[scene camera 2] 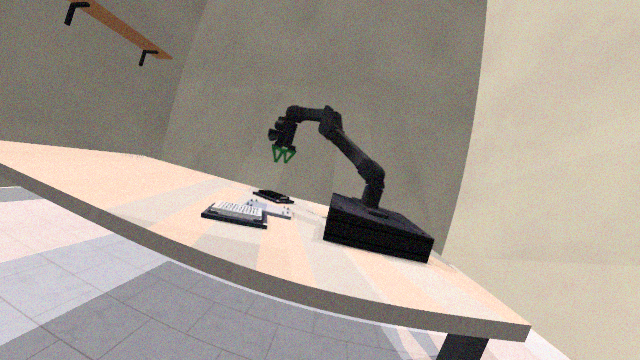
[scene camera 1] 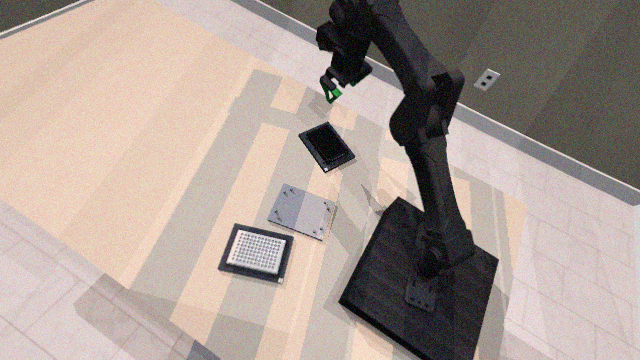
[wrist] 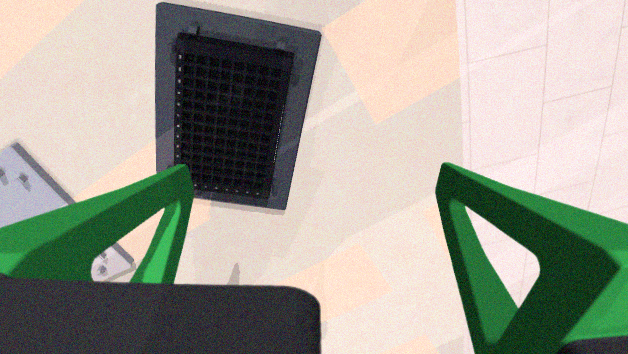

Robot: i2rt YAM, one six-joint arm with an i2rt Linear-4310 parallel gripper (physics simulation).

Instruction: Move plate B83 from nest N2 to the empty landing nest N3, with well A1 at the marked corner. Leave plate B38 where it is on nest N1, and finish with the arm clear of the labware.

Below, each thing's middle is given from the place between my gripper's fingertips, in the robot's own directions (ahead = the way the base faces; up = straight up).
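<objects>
There's a white well plate [scene camera 1: 250, 250] that sits 470 mm to the left of my hand, 50 mm ahead of it and 150 mm below it. As for the black grid plate [scene camera 1: 330, 148], my hand is 150 mm above it, 70 mm to the right of it and 10 mm past it. If you go by their middles, that black grid plate is the nearest to my hand of the things named here.
</objects>
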